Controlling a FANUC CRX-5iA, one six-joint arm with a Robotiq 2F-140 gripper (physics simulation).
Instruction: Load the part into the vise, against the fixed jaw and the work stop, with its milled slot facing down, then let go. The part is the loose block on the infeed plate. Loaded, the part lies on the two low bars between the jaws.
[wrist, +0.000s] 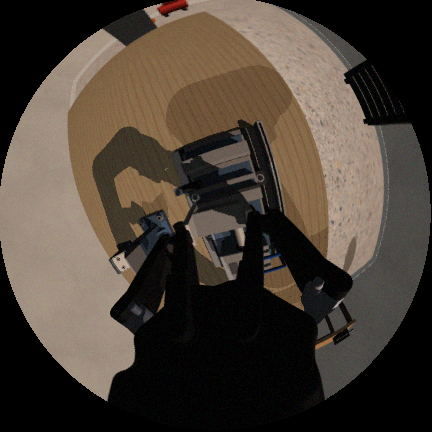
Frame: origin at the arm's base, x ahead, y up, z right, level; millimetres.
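Seen in the pictures: gripper, fingertip midpoint: (218, 207).
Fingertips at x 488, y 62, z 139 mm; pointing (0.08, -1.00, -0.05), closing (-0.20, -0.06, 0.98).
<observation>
Pixels of each thing's middle, then the offset from my fingertips to it. "pt": a spot on its surface instead. Level surfaces: height alone.
- part, body centre: (219, 216) dz +0, dx -6, dy +23 mm
- vise, body centre: (236, 210) dz +18, dx -31, dy -48 mm
- pale bracket, surface spot: (119, 262) pt dz -215, dx -5, dy +52 mm
- wooden table top, its level: dy -97 mm
My gripper (218, 207) is shut on the part (215, 220), a grey block with its near face in light and a shadow across it. The part is between the two black fingertips, at the near side of the vise (220, 154), a grey and dark metal body with crosswise pieces. The part overlaps the vise in this view, so its height and any contact with the jaws cannot be told. Its slot does not show clearly. The low bars and the work stop cannot be made out clearly.
A blue block (156, 231) with bolt holes stands left of the left finger, near a pale bracket (119, 262). The wooden table top (150, 75) lies around the vise. A black slatted object (377, 95) is at the far right, and a red object (172, 6) at the top.
</observation>
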